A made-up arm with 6 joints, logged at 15 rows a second.
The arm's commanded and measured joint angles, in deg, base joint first. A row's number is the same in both.
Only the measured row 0 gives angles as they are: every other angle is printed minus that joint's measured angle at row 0.
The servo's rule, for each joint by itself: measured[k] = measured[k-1] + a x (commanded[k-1-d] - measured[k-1]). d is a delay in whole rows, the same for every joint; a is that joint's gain. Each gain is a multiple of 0.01, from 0.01 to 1. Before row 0 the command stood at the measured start. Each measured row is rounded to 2 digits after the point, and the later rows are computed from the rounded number. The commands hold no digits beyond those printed.
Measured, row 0: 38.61, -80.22, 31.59, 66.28, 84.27, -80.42
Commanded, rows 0 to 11: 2.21, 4.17, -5.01, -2.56, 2.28, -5.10; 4.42, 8.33, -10.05, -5.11, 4.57, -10.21; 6.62, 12.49, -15.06, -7.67, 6.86, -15.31; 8.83, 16.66, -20.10, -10.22, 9.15, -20.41; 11.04, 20.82, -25.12, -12.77, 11.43, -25.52; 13.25, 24.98, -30.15, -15.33, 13.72, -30.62; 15.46, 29.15, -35.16, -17.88, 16.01, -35.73; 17.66, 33.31, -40.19, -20.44, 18.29, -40.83; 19.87, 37.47, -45.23, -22.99, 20.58, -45.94; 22.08, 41.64, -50.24, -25.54, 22.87, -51.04; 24.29, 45.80, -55.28, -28.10, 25.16, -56.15; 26.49, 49.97, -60.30, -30.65, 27.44, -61.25
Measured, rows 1 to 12: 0.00, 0.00, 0.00, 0.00, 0.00, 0.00; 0.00, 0.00, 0.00, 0.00, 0.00, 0.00; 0.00, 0.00, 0.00, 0.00, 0.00, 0.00; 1.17, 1.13, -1.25, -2.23, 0.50, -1.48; 2.89, 3.07, -3.45, -4.74, 1.40, -4.01; 4.87, 5.61, -6.35, -7.29, 2.60, -7.29; 6.97, 8.59, -9.79, -9.84, 4.04, -11.09; 9.13, 11.89, -13.62, -12.39, 5.67, -15.27; 11.31, 15.42, -17.75, -14.95, 7.44, -19.72; 13.51, 19.13, -22.10, -17.50, 9.33, -24.36; 15.71, 22.96, -26.62, -20.06, 11.30, -29.14; 17.91, 26.88, -31.27, -22.61, 13.34, -34.01
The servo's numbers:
d 3
a 0.53 0.27 0.25 0.87 0.22 0.29

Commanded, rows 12 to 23: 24.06, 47.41, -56.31, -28.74, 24.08, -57.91; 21.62, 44.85, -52.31, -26.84, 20.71, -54.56; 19.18, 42.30, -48.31, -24.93, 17.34, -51.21; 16.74, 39.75, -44.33, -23.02, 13.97, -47.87; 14.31, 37.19, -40.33, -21.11, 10.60, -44.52; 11.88, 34.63, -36.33, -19.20, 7.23, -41.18; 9.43, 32.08, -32.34, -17.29, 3.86, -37.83; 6.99, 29.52, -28.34, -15.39, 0.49, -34.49; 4.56, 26.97, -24.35, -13.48, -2.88, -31.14; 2.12, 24.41, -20.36, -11.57, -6.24, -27.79; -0.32, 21.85, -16.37, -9.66, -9.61, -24.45; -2.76, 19.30, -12.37, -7.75, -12.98, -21.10
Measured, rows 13 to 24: 20.12, 30.87, -36.01, -25.16, 15.44, -38.95; 22.33, 34.90, -40.83, -27.72, 17.58, -43.94; 24.53, 38.97, -45.70, -30.27, 19.75, -48.96; 24.28, 41.25, -48.35, -28.94, 20.70, -51.56; 22.87, 42.22, -49.34, -27.11, 20.70, -52.43; 20.91, 42.24, -49.08, -25.21, 19.96, -52.08; 18.70, 41.57, -47.89, -23.30, 18.64, -50.86; 16.37, 40.39, -46.00, -21.39, 16.87, -49.02; 13.99, 38.83, -43.58, -19.48, 14.75, -46.75; 11.57, 37.01, -40.77, -17.57, 12.35, -44.16; 9.14, 34.99, -37.66, -15.67, 9.74, -41.36; 6.71, 32.82, -34.33, -13.76, 6.96, -38.40
